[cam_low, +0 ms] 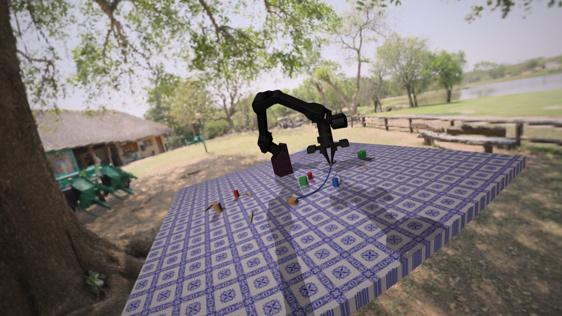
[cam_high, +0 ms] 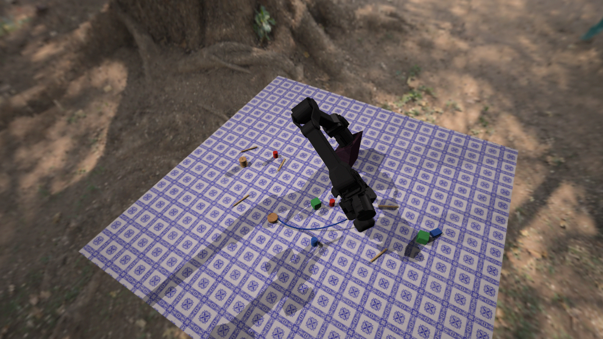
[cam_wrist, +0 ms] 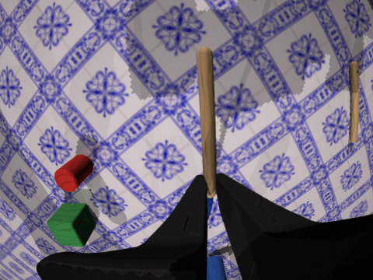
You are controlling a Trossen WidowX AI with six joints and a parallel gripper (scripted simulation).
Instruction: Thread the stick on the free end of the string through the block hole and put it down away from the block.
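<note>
Now: gripper tip 130 mm short of the blue cylinder, 70 mm to the left of it and 30 mm above it. Also, from my gripper tip: round wooden button: 260 mm to the right, 130 mm ahead, 40 mm below; thin stick: 10 mm to the left, 10 mm behind; string: right at my gripper tip.
</note>
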